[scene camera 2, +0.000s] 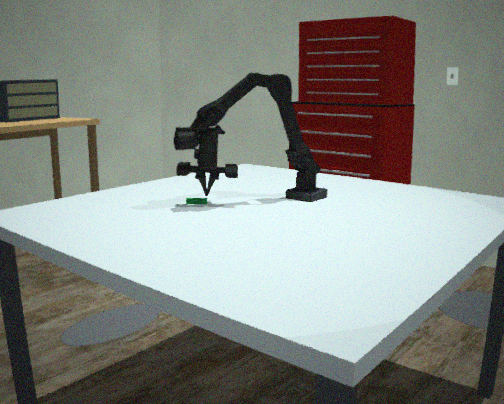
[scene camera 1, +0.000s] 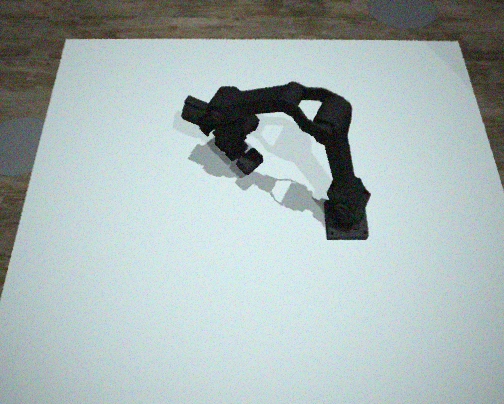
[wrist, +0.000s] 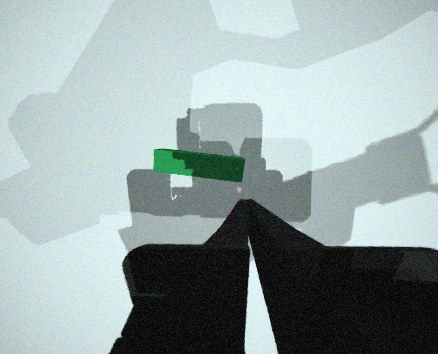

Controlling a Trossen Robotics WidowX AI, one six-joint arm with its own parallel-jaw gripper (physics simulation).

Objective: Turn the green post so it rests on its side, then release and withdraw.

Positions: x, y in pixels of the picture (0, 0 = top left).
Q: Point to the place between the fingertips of my gripper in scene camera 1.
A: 234, 155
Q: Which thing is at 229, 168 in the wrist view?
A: A green post.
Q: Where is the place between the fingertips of my gripper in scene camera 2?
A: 206, 195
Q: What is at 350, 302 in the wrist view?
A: My gripper.
